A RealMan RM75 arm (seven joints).
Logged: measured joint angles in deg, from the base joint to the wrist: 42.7, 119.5, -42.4, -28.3, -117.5, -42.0, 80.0; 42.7, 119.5, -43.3, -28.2, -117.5, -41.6, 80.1; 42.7, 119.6, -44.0, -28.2, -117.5, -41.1, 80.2; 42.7, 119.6, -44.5, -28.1, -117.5, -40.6, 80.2; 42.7, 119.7, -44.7, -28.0, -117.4, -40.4, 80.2; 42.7, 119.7, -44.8, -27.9, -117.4, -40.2, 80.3; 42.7, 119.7, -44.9, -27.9, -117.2, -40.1, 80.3; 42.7, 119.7, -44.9, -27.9, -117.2, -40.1, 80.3; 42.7, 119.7, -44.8, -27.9, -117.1, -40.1, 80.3; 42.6, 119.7, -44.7, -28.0, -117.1, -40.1, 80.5; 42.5, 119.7, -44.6, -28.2, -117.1, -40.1, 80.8; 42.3, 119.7, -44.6, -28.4, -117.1, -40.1, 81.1; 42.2, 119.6, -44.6, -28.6, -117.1, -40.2, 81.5; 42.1, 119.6, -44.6, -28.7, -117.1, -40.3, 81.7; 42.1, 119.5, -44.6, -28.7, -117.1, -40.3, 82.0; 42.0, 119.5, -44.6, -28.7, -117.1, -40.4, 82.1; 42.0, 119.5, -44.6, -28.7, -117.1, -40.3, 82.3; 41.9, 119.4, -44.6, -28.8, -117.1, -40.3, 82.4; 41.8, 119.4, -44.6, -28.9, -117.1, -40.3, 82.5; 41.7, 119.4, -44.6, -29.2, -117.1, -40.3, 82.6; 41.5, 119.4, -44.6, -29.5, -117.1, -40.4, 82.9; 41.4, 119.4, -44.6, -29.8, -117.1, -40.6, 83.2; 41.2, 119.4, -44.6, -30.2, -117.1, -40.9, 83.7; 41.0, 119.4, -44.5, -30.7, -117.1, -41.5, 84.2
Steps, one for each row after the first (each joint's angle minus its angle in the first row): 0.0, 0.0, -0.9, 0.1, 0.0, 0.4, 0.1; 0.0, 0.1, -1.6, 0.1, 0.0, 0.9, 0.2; 0.0, 0.1, -2.1, 0.2, 0.0, 1.4, 0.2; 0.0, 0.2, -2.3, 0.3, 0.1, 1.6, 0.2; 0.0, 0.2, -2.4, 0.4, 0.1, 1.8, 0.3; 0.0, 0.2, -2.5, 0.4, 0.3, 1.9, 0.3; 0.0, 0.2, -2.5, 0.4, 0.3, 1.9, 0.3; 0.0, 0.2, -2.4, 0.4, 0.4, 1.9, 0.3; -0.1, 0.2, -2.3, 0.3, 0.4, 1.9, 0.5; -0.2, 0.2, -2.2, 0.1, 0.4, 1.9, 0.8; -0.4, 0.2, -2.2, -0.1, 0.4, 1.9, 1.1; -0.5, 0.1, -2.2, -0.3, 0.4, 1.8, 1.5; -0.6, 0.1, -2.2, -0.4, 0.4, 1.7, 1.7; -0.6, 0.0, -2.2, -0.4, 0.4, 1.7, 2.0; -0.7, 0.0, -2.2, -0.4, 0.4, 1.6, 2.1; -0.7, 0.0, -2.2, -0.4, 0.4, 1.7, 2.3; -0.8, -0.1, -2.2, -0.5, 0.4, 1.7, 2.4; -0.9, -0.1, -2.2, -0.6, 0.4, 1.7, 2.5; -1.0, -0.1, -2.2, -0.9, 0.4, 1.7, 2.6; -1.2, -0.1, -2.2, -1.2, 0.4, 1.6, 2.9; -1.3, -0.1, -2.2, -1.5, 0.4, 1.4, 3.2; -1.5, -0.1, -2.2, -1.9, 0.4, 1.1, 3.7; -1.7, -0.1, -2.1, -2.4, 0.4, 0.5, 4.2
